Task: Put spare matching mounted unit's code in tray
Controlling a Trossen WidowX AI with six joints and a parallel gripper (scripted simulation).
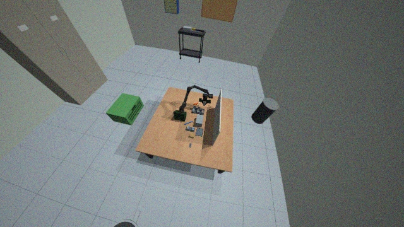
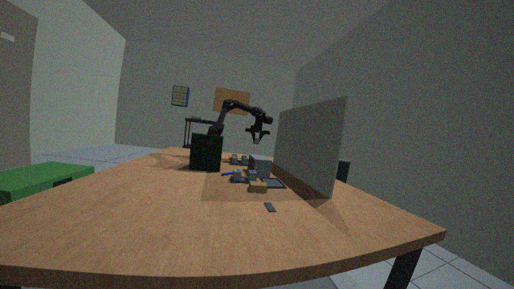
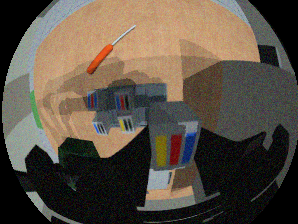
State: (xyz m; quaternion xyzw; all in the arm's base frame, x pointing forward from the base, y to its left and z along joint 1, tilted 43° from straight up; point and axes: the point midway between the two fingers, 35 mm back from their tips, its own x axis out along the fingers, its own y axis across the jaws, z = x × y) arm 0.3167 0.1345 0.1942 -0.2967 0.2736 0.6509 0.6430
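Now: the dark flat tray 10 mm ahead of my gripper tip, 420 mm to the right of it and 160 mm below it. The rest, counted from my gripper tip: blue stick 180 mm behind, 300 mm to the right, 160 mm below; then grey panel 220 mm ahead, 240 mm to the right, 60 mm above; then grey mounted unit 20 mm behind, 240 mm to the right, 120 mm below.
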